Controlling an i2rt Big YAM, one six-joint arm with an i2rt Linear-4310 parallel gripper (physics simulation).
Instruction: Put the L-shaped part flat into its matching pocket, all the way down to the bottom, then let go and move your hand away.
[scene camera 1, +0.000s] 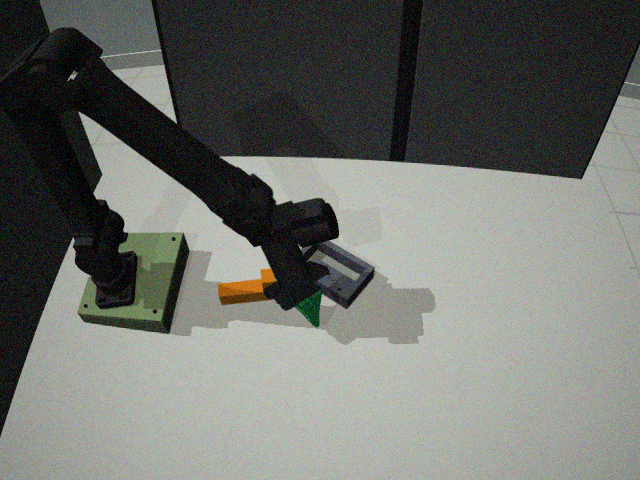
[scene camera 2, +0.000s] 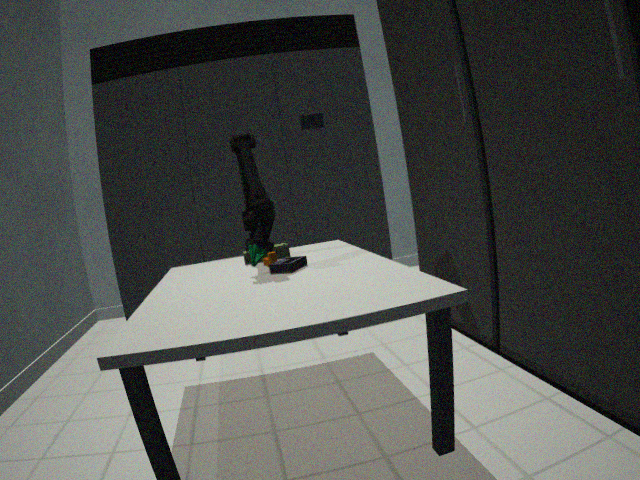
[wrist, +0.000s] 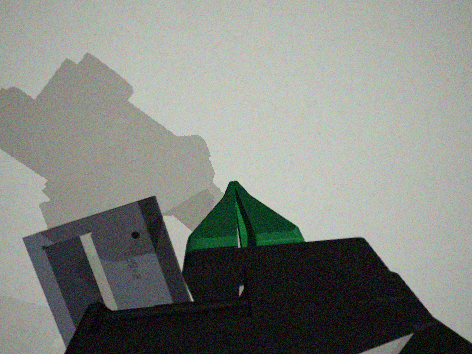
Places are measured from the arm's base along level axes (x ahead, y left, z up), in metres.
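Where they show: gripper, fingertip midpoint: (scene camera 1: 316, 325) (scene camera 2: 253, 266) (wrist: 233, 186); arm's base, link origin: (scene camera 1: 118, 281).
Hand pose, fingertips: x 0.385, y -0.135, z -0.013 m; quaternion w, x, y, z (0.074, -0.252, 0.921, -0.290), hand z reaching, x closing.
Note:
Things, the pixels of their top centre, and the offset from my fingertips. Level surfaces: height alone.
- orange L-shaped part, top centre: (scene camera 1: 244, 278) (scene camera 2: 268, 251) dx -0.118, dy +0.102, dz +0.027 m
- grey block, top centre: (wrist: 110, 302) (scene camera 1: 331, 264) (scene camera 2: 287, 260) dx +0.046, dy +0.126, dz +0.003 m
- white table, surface height: dz -0.033 m
The orange L-shaped part (scene camera 1: 242, 290) (scene camera 2: 268, 258) lies on the table beside the grey pocket block, outside the pocket, partly hidden behind my hand. It does not show in the wrist view. The grey block (scene camera 1: 347, 289) (scene camera 2: 288, 265) (wrist: 135, 275) has a long pocket and lies to the right of the part in scene camera 1. My gripper (scene camera 1: 316, 324) (scene camera 2: 254, 264) (wrist: 233, 186) is shut, its green fingertips together with nothing between them. In scene camera 1 the tips are low, just to the front of the part and the block.
The green base block (scene camera 1: 155, 248) (scene camera 2: 282, 250) with the arm's mount stands at the left of the white table (scene camera 1: 361, 413) (scene camera 2: 289, 310). A dark panel (scene camera 1: 289, 77) rises behind the table's far edge in scene camera 1. The arm's shadow falls to the right of the hand.

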